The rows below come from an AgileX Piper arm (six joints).
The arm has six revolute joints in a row. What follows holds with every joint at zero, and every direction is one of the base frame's. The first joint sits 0.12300 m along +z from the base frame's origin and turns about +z. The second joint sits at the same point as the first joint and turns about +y. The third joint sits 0.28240 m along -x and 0.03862 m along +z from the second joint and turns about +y. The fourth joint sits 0.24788 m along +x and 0.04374 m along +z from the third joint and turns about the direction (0.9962, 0, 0.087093). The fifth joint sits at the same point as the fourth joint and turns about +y. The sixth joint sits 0.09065 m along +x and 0.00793 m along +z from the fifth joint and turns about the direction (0.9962, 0, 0.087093). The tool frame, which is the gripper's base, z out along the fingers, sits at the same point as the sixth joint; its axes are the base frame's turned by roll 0.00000, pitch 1.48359 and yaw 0.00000 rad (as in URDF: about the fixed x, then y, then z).
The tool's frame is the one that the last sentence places.
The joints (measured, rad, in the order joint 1, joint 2, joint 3, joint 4, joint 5, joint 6), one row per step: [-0.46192, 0.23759, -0.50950, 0.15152, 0.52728, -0.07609]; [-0.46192, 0.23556, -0.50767, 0.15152, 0.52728, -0.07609]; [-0.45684, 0.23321, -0.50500, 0.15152, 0.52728, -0.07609]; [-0.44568, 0.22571, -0.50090, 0.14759, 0.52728, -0.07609]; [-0.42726, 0.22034, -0.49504, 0.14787, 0.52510, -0.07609]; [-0.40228, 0.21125, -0.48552, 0.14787, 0.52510, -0.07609]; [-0.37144, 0.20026, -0.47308, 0.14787, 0.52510, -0.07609]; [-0.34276, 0.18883, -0.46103, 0.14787, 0.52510, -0.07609]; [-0.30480, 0.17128, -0.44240, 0.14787, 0.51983, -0.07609]
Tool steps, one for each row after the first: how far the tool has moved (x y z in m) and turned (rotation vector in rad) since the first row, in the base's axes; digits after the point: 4 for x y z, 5 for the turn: [-0.0002, 0.0001, -0.0005, -0.00009, -0.00018, 0.00000]; [-0.0003, 0.0004, -0.0012, 0.00005, 0.00011, 0.00508]; [-0.0012, 0.0013, -0.0021, -0.00474, -0.00134, 0.01485]; [-0.0013, 0.0023, -0.0035, -0.00511, -0.00305, 0.03307]; [-0.0018, 0.0039, -0.0061, -0.00489, -0.00272, 0.05805]; [-0.0023, 0.0057, -0.0095, -0.00426, -0.00147, 0.08889]; [-0.0029, 0.0073, -0.0128, -0.00400, -0.00096, 0.11757]; [-0.0039, 0.0094, -0.0174, -0.00527, -0.00497, 0.15480]
